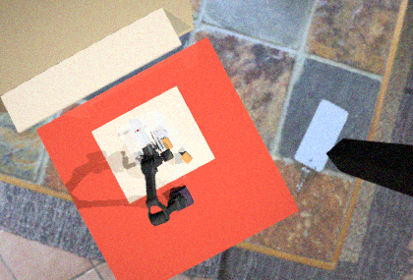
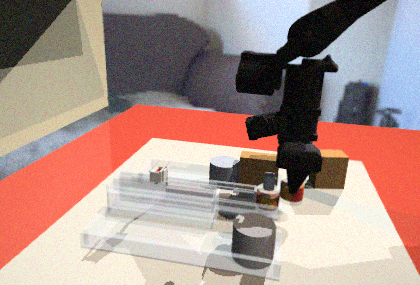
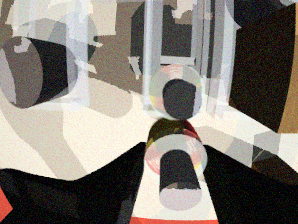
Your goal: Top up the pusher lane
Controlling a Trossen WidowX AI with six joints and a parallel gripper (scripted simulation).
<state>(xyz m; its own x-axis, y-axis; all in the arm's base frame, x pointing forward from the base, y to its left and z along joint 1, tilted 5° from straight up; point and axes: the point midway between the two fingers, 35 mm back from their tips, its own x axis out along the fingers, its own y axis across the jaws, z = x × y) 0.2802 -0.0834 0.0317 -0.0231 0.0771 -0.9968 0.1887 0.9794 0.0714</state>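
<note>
Right now my gripper tip is 19 cm short of the clear sprung lane, 4 cm above it and 1 cm to the left of it. From my gripper tip the other things lie so: pusher plate 15 cm ahead; then brown box 12 cm to the right, 10 cm behind, 2 cm below.
</note>
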